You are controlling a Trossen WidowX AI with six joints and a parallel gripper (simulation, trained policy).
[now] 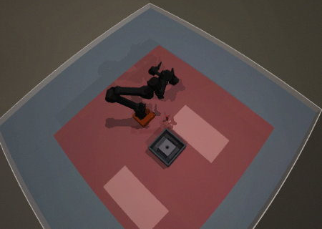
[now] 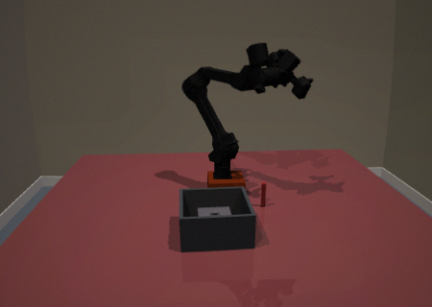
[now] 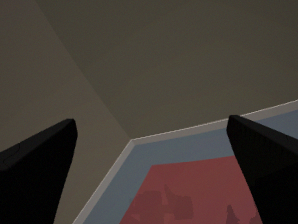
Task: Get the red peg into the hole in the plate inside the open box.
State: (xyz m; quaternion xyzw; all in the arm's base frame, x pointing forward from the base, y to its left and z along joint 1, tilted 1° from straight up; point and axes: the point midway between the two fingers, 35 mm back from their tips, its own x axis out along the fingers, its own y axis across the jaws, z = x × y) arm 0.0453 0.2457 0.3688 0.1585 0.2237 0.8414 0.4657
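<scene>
The red peg lies 380 mm below my gripper tip, 160 mm to the right of it and 140 mm ahead of it. Round my gripper tip: dark box 390 mm below, 320 mm to the right, 300 mm ahead; then grey plate 370 mm below, 320 mm to the right, 300 mm ahead.
</scene>
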